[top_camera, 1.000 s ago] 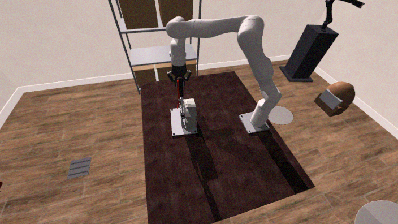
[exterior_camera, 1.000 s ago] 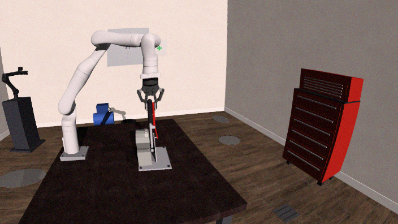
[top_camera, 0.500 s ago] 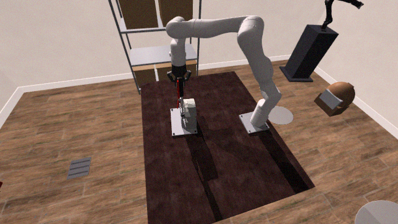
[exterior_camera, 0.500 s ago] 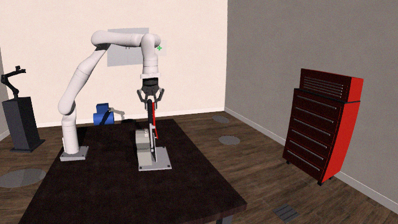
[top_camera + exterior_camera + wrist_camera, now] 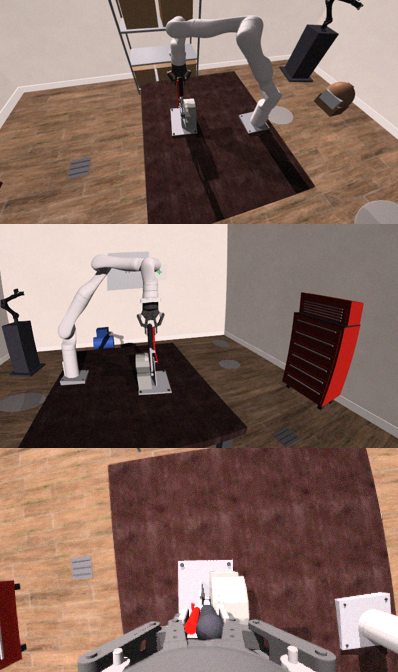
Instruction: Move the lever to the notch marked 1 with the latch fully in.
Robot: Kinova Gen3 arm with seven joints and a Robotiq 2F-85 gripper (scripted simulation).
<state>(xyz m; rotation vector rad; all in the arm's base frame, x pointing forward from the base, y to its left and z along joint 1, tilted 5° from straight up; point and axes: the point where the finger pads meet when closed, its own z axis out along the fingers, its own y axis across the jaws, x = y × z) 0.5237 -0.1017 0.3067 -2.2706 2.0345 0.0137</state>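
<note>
The red bar is 11 cm below my hand, 2 cm to the left of it and 1 cm ahead of it.
</note>
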